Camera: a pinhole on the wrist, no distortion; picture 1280 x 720 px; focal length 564.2 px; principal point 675.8 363.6 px. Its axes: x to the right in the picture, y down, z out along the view. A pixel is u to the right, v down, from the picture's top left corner.
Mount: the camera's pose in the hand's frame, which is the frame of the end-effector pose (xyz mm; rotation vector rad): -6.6 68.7 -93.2 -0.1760 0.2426 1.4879
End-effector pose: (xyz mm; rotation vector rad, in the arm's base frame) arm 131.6 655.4 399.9 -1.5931 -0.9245 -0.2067
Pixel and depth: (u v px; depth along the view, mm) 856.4 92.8 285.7
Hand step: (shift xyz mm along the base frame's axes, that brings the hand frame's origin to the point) 191.1 212.5 -116.6
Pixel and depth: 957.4 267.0 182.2
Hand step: 138.6 76.6 -143.2
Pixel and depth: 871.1 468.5 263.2
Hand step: 77.7 116.6 -230.8
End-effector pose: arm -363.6 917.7 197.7 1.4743 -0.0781 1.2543
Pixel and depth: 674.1 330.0 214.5
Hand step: -1.1 -118.8 119.6
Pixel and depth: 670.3 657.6 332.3
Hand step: -29.8 -324.7 47.2
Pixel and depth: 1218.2 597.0 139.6
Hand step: -170.5 -117.6 128.9
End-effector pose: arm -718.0 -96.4 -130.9 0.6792 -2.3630 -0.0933
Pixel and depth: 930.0 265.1 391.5
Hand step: -356.5 218.2 -46.5
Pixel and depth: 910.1 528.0 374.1
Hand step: -233.4 297.8 -150.0
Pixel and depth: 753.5 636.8 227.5
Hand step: -84.6 181.8 -113.9
